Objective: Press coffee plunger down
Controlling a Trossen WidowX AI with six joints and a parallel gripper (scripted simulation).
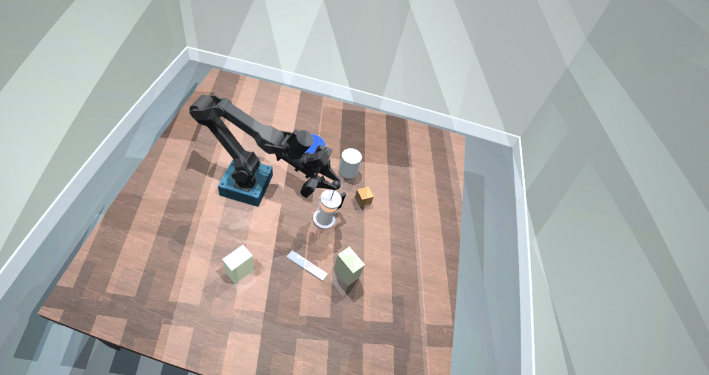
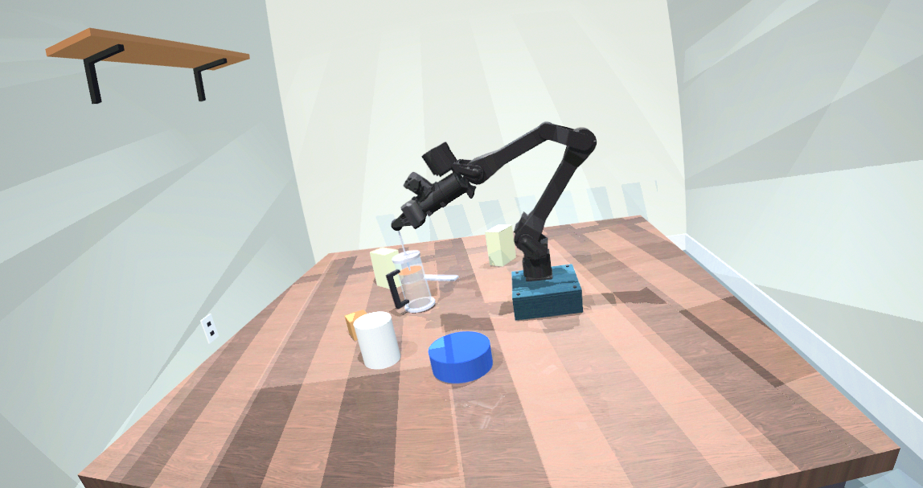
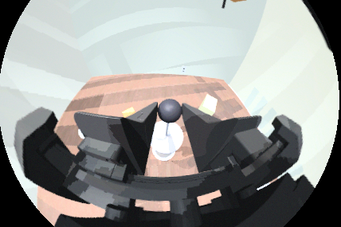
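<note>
Now: the glass coffee press 12 cm below my gripper tip, 1 cm to the left of it and 1 cm behind it. Round my gripper tip: white cylinder 26 cm to the left, 18 cm below, 1 cm behind.
</note>
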